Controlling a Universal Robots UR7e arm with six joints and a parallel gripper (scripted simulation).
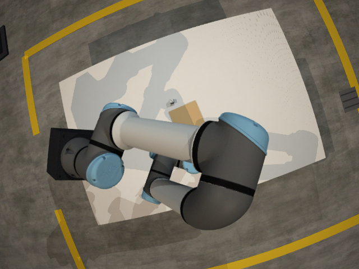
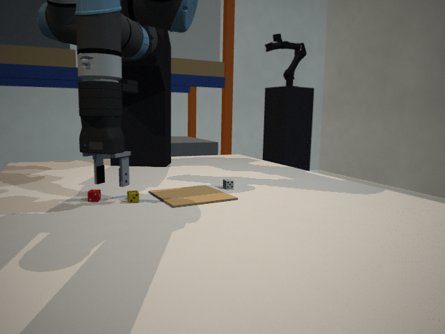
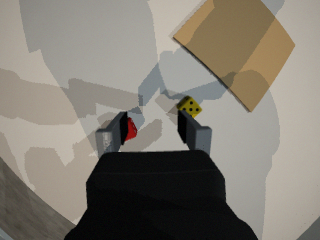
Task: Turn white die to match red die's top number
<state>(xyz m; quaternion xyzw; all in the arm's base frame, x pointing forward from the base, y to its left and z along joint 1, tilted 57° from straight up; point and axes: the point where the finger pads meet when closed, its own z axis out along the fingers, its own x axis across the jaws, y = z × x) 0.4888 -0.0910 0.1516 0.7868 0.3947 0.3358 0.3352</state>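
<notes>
My hand is 4 cm above the yellow die, 3 cm to the right of it and 3 cm short of it. Also, from my hand: red die: 4 cm below, 3 cm to the right, 1 cm behind; tan mat: 16 cm to the left, 5 cm below, 3 cm ahead; white die: 27 cm to the left, 4 cm below, 1 cm behind.
</notes>
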